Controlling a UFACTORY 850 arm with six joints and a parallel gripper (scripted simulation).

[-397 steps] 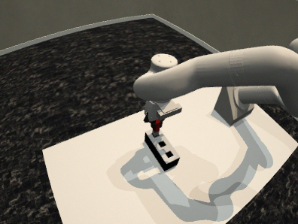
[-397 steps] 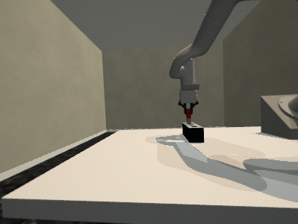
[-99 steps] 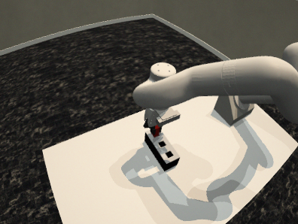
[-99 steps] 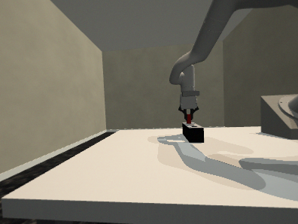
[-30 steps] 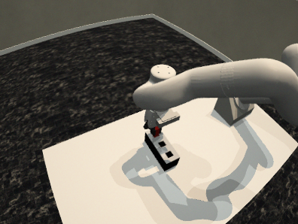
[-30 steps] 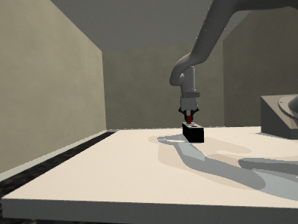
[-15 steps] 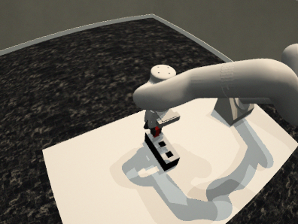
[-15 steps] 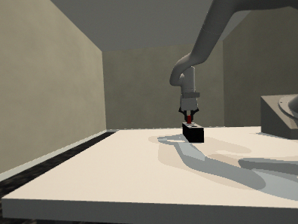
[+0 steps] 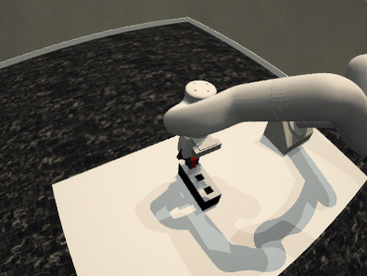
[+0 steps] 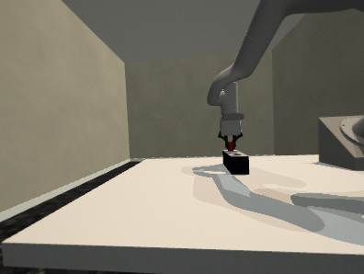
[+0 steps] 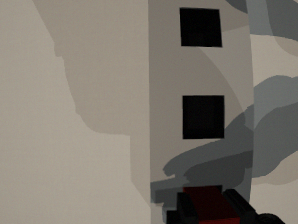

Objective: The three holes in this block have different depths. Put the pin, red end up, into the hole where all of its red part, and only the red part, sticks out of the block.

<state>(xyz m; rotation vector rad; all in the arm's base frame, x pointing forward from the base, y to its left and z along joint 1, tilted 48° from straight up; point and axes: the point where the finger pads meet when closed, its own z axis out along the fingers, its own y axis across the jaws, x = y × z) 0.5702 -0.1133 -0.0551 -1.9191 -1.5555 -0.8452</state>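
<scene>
My hand is 1 cm above the pin. From my hand the other things lie so: black block: 7 cm below, 6 cm to the left, 1 cm ahead.
</scene>
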